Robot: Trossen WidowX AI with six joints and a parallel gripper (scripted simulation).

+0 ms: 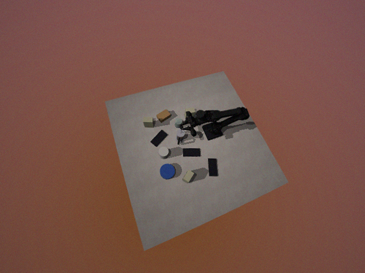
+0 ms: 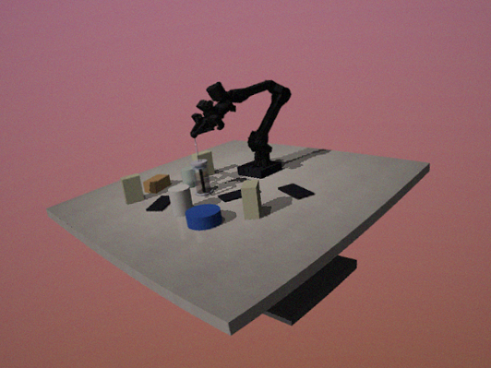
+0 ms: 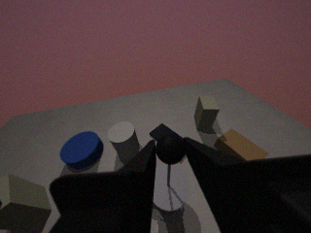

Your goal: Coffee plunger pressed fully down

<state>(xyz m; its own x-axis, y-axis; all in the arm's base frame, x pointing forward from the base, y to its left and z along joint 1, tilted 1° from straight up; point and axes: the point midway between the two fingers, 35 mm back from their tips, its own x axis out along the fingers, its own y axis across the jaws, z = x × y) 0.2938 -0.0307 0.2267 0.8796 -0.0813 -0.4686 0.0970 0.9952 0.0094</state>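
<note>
Now: the coffee press 1 cm to the left of my gripper tip and 13 cm below it. From my gripper tip the other things lie so: white cylinder: 16 cm ahead, 10 cm to the left, 20 cm below; orange block: 7 cm ahead, 24 cm to the right, 22 cm below; pale green cylinder: 3 cm behind, 13 cm to the right, 21 cm below.
</note>
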